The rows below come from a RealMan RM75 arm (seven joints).
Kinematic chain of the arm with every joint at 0, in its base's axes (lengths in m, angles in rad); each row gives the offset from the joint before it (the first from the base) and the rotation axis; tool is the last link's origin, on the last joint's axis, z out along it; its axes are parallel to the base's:
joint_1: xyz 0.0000 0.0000 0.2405 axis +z
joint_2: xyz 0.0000 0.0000 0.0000 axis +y
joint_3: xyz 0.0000 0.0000 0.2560 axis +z
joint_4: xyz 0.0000 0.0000 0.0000 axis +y
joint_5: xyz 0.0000 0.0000 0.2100 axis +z
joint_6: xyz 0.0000 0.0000 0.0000 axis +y
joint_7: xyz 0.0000 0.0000 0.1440 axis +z
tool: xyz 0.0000 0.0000 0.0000
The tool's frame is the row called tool.
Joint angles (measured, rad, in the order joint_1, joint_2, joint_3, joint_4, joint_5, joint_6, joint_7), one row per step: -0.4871, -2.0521, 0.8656, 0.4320, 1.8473, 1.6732, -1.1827; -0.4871, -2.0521, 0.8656, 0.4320, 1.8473, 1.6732, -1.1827; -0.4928, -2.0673, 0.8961, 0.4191, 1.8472, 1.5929, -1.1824; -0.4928, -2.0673, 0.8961, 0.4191, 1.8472, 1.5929, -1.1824; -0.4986, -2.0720, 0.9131, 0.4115, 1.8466, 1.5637, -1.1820; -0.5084, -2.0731, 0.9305, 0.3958, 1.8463, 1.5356, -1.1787; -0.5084, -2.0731, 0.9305, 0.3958, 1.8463, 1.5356, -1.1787; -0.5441, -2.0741, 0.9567, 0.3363, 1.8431, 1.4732, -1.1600; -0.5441, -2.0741, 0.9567, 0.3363, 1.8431, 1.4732, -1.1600; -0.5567, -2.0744, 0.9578, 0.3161, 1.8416, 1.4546, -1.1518
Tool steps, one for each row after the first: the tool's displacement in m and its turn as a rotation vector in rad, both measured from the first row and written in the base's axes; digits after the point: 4 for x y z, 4 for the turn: 0.0000, 0.0000, 0.0000, 0.0000, 0.0000, 0.0000; -0.0022, 0.0032, -0.0135, 0.0067, 0.0473, 0.0281; -0.0022, 0.0032, -0.0135, 0.0067, 0.0473, 0.0281; -0.0023, 0.0043, -0.0190, 0.0040, 0.0667, 0.0330; -0.0027, 0.0055, -0.0243, -0.0015, 0.0872, 0.0357; -0.0027, 0.0055, -0.0243, -0.0015, 0.0872, 0.0357; -0.0019, 0.0089, -0.0369, -0.0125, 0.1236, 0.0408; -0.0019, 0.0089, -0.0369, -0.0125, 0.1236, 0.0408; -0.0013, 0.0106, -0.0402, -0.0112, 0.1315, 0.0432
